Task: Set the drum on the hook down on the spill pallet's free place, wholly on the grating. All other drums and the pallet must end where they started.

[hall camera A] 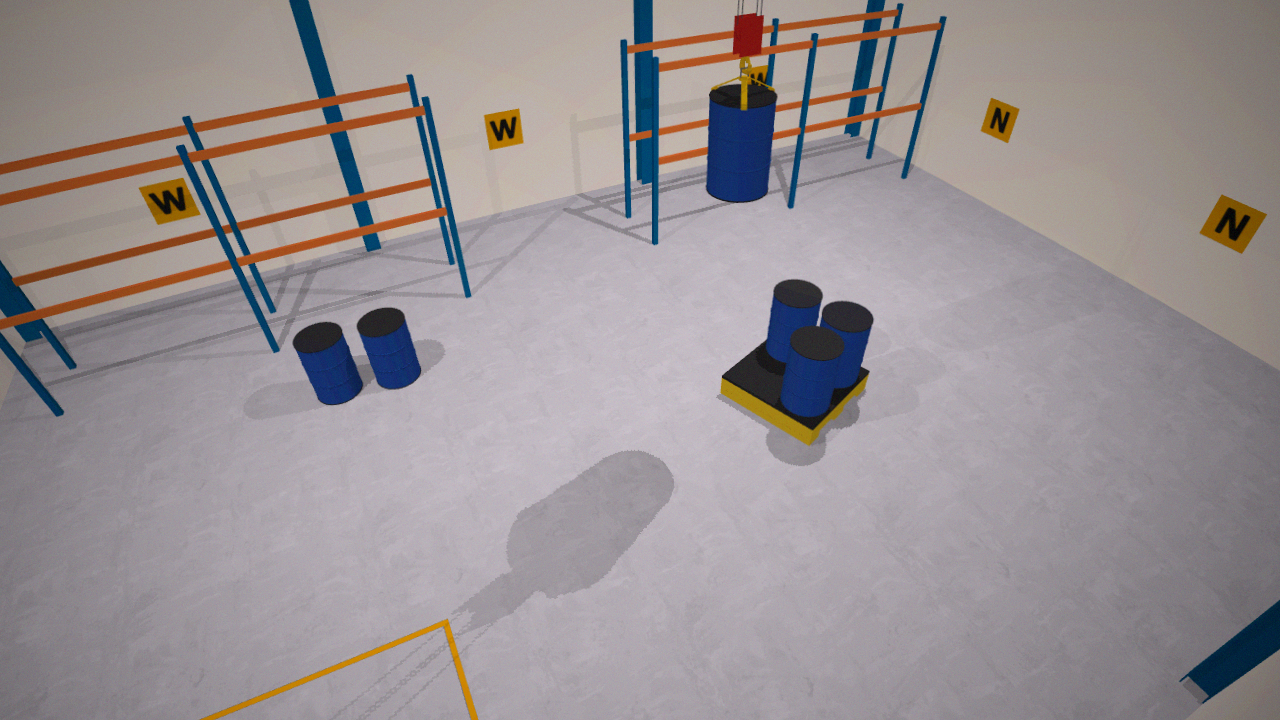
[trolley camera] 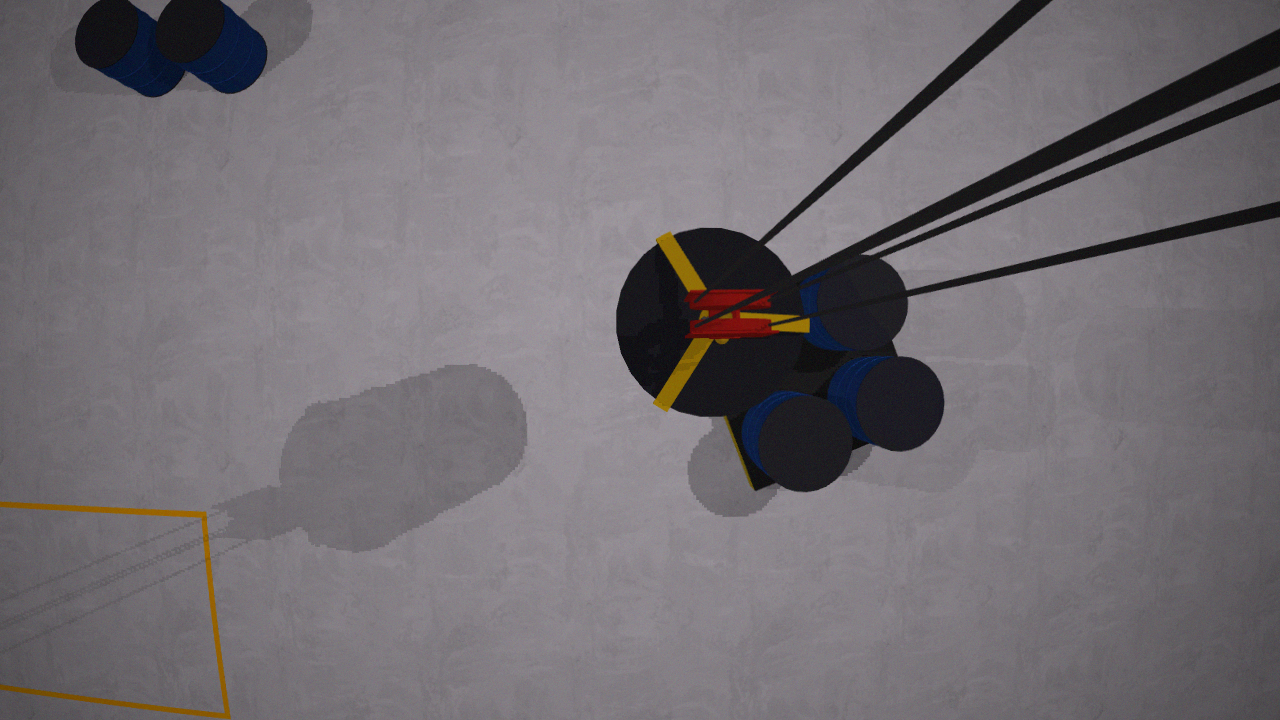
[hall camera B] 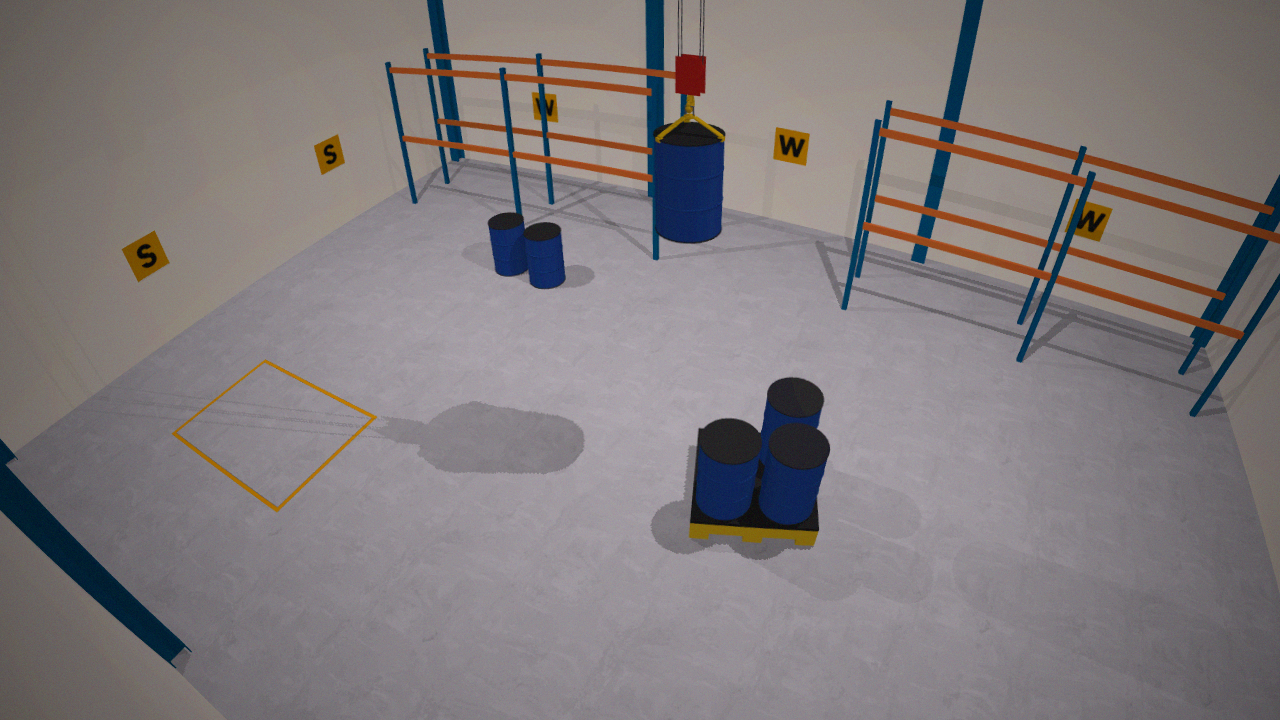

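Note:
The blue drum (hall camera A: pixel 739 152) (hall camera B: pixel 689 189) (trolley camera: pixel 760 380) with a black lid hangs upright, high above the floor. My gripper (hall camera A: pixel 743 87) (hall camera B: pixel 689 134) (trolley camera: pixel 713 323), a yellow three-armed grab under the red hook block, is shut on its rim. The spill pallet (hall camera A: pixel 765 409) (hall camera B: pixel 753 532) (trolley camera: pixel 756 480) has a yellow base and black grating. Three upright drums stand on it: one drum (hall camera A: pixel 793 322) (hall camera B: pixel 793 425) (trolley camera: pixel 862 302), a second drum (hall camera A: pixel 811 376) (hall camera B: pixel 727 474) (trolley camera: pixel 805 443) and a third (hall camera A: pixel 854 344) (hall camera B: pixel 792 479) (trolley camera: pixel 899 402). In the trolley view the hanging drum's lid covers the pallet's free corner.
Two more blue drums (hall camera A: pixel 327 362) (hall camera A: pixel 389 349) (hall camera B: pixel 508 246) (hall camera B: pixel 545 257) stand side by side near a rack (hall camera A: pixel 228 241) (hall camera B: pixel 510 143). A second rack (hall camera A: pixel 655 152) (hall camera B: pixel 1056 268) stands by the W wall. A yellow outline (hall camera A: pixel 460 667) (hall camera B: pixel 326 463) (trolley camera: pixel 216 617) marks the floor.

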